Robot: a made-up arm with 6 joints. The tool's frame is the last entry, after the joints. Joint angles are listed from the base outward.
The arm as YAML. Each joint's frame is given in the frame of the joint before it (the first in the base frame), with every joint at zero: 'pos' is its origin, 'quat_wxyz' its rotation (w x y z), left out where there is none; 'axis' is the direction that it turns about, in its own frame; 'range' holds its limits. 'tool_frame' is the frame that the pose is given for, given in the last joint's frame.
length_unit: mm
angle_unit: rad
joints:
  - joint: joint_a
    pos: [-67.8, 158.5, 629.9]
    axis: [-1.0, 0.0, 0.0]
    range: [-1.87, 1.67]
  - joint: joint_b
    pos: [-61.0, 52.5, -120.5]
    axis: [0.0, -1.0, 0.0]
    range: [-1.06, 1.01]
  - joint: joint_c
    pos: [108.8, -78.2, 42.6]
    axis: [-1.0, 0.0, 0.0]
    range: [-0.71, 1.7]
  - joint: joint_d
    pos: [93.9, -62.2, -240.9]
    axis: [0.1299, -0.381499, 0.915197]
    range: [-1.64, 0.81]
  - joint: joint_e
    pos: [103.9, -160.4, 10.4]
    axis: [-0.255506, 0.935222, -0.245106]
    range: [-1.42, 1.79]
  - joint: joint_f
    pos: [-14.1, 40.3, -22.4]
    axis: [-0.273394, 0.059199, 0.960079]
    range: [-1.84, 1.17]
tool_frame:
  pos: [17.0, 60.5, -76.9]
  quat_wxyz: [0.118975, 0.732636, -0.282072, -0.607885]
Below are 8 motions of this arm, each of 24 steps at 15 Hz.
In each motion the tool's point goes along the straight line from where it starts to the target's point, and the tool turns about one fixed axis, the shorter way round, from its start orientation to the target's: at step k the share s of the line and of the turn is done. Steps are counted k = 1, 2, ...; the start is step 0. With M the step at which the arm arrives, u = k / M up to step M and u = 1 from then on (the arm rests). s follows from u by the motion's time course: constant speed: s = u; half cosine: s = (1 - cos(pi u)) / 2; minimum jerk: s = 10 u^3 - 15 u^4 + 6 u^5.
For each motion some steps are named. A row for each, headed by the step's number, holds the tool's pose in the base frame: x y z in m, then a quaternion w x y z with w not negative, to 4 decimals.
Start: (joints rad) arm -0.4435 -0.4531 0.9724 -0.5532 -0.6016 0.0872
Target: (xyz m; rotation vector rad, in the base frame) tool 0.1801 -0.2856 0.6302 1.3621 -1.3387 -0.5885
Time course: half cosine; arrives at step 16
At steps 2, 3, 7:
2: 0.1280 -0.0940 0.2566 0.3630 0.7076 -0.3998 -0.4557
3: 0.1305 -0.1032 0.2746 0.3728 0.7029 -0.4090 -0.4468
7: 0.1477 -0.1666 0.3981 0.4368 0.6660 -0.4686 -0.3821

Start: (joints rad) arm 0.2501 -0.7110 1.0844 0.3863 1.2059 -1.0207
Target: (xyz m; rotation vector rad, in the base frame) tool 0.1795 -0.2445 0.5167 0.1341 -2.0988 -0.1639
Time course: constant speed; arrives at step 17
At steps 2, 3, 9, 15, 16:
2: 0.1273 -0.2896 0.4371 0.5334 0.0380 -0.8315 -0.1502
3: 0.1308 -0.2866 0.4424 0.5309 0.0391 -0.8341 -0.1447
9: 0.1517 -0.2686 0.4743 0.5154 0.0461 -0.8484 -0.1118
15: 0.1725 -0.2505 0.5061 0.4991 0.0530 -0.8613 -0.0787
16: 0.1760 -0.2475 0.5114 0.4963 0.0542 -0.8634 -0.0731

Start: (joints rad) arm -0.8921 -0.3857 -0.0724 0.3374 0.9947 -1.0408
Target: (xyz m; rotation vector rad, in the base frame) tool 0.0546 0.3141 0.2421 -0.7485 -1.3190 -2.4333
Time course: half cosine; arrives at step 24
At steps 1, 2, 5, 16, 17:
1: 0.0587 0.4735 0.1871 0.0360 0.2251 -0.2469 -0.9418
2: 0.0586 0.4715 0.1878 0.0374 0.2190 -0.2502 -0.9423
5: 0.0583 0.4577 0.1925 0.0470 0.1776 -0.2723 -0.9445
16: 0.0556 0.3541 0.2283 0.1143 -0.1388 -0.4142 -0.8923
17: 0.0554 0.3454 0.2313 0.1194 -0.1652 -0.4239 -0.8825

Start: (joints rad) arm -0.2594 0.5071 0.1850 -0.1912 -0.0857 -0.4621
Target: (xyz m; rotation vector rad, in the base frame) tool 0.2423 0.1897 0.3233 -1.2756 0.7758 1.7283
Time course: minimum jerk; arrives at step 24
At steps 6, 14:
6: 0.2719 0.0026 0.3884 0.2942 -0.7182 0.4131 0.4764
14: 0.2537 0.1174 0.3485 0.3738 -0.5977 0.3542 0.6145

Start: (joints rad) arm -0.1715 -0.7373 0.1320 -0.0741 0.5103 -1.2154
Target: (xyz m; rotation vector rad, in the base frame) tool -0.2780 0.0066 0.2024 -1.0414 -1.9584 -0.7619
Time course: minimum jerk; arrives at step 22
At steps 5, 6, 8, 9, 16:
5: -0.0903 -0.0017 0.0692 0.0874 0.0437 -0.7244 -0.6824
6: -0.1001 -0.0012 0.0761 0.1053 0.0187 -0.7356 -0.6689
8: -0.1262 -0.0001 0.0946 0.1525 -0.0480 -0.7608 -0.6290
9: -0.1418 0.0006 0.1057 0.1802 -0.0879 -0.7727 -0.6023
16: -0.2517 0.0054 0.1837 0.3535 -0.3526 -0.7853 -0.3662

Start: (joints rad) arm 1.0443 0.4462 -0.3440 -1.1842 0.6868 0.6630
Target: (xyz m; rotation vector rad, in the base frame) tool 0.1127 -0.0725 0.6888 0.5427 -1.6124 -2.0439
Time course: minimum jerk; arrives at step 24
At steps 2, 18, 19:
2: 0.0841 -0.1254 0.5050 0.1471 0.3775 -0.5530 -0.7280
18: 0.1097 -0.0780 0.6697 0.2297 0.2174 -0.5862 -0.7459
19: 0.1108 -0.0759 0.6769 0.2331 0.2101 -0.5872 -0.7461

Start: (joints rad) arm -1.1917 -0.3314 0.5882 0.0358 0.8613 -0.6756
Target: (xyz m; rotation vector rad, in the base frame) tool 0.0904 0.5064 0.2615 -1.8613 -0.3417 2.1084
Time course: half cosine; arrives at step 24
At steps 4, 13, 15, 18, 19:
4: 0.0903 0.3755 0.1816 0.0914 0.3319 -0.2666 -0.9002
13: 0.0903 0.4454 0.2243 0.0410 -0.5234 0.0637 0.8487
15: 0.0904 0.4631 0.2351 0.0743 -0.5644 0.0105 0.8221
18: 0.0904 0.4859 0.2490 0.1166 -0.6118 -0.0579 0.7802
19: 0.0904 0.4919 0.2526 0.1276 -0.6234 -0.0760 0.7677

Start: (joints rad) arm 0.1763 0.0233 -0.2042 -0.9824 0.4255 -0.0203
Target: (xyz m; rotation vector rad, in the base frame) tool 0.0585 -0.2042 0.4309 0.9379 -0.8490 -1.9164
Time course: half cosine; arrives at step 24
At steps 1, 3, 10, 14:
1: 0.0382 -0.0324 0.2273 0.0736 -0.2309 0.5387 0.8069
3: 0.0388 -0.0383 0.2342 0.0567 -0.2372 0.5343 0.8094
10: 0.0456 -0.0956 0.3022 0.1097 0.2938 -0.4809 -0.8188
14: 0.0509 -0.1403 0.3551 0.2370 0.3311 -0.4280 -0.8069

